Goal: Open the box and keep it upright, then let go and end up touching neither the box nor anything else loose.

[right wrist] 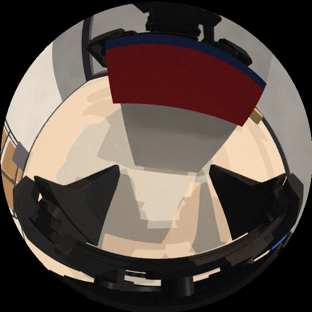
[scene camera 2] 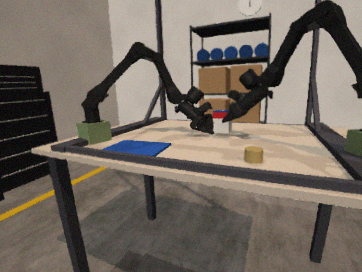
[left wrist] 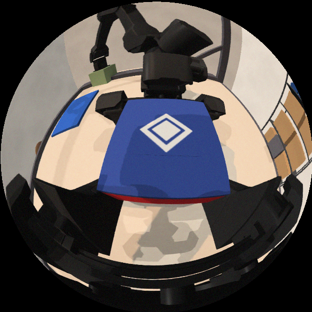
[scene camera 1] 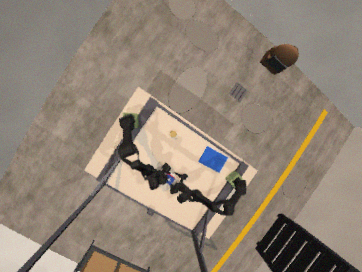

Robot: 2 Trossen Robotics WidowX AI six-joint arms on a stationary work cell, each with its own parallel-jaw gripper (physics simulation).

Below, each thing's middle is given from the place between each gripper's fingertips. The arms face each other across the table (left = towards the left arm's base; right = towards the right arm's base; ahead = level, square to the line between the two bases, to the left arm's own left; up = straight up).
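The flat blue mat (left wrist: pixel 72 116) is 60 mm below my left hand, and from that same hand it's 280 mm ahead and 260 mm to the right.
As for my right gripper, I see it 23 cm to the left of the flat blue mat and 29 cm short of it.
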